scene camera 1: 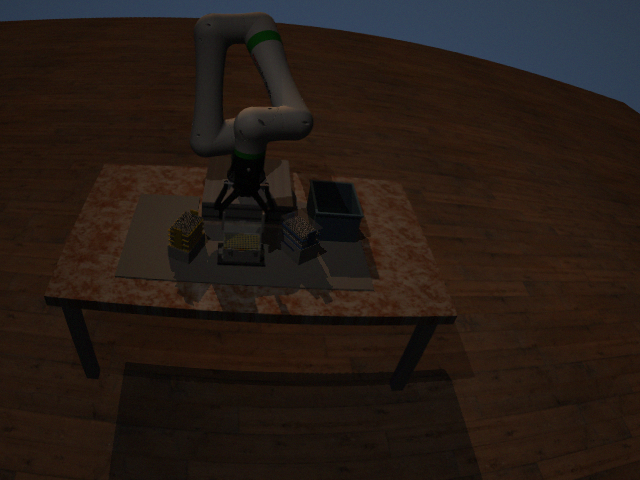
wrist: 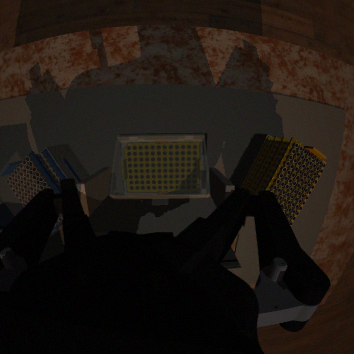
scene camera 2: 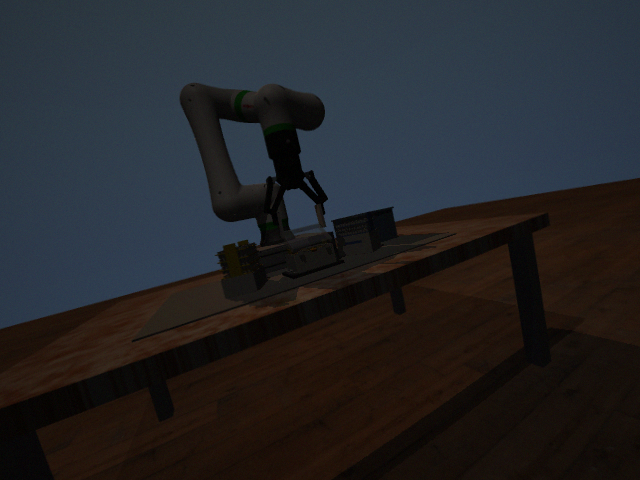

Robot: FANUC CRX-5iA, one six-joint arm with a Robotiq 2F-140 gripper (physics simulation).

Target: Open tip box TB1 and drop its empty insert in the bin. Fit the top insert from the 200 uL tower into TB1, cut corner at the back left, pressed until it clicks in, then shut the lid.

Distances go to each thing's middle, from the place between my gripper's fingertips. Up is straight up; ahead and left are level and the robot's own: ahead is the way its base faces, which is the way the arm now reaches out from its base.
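My gripper: 2 cm above the lid (scene camera 1: 237, 235), 1 cm short of it. From my hand: blue tower (scene camera 2: 357, 234) 5 cm below, 19 cm to the left, 4 cm behind; bin (scene camera 1: 335, 206) 5 cm below, 32 cm to the left, 22 cm behind. Going by their middles, of the things named here, lid nearest to my gripper, bin farthest from it.
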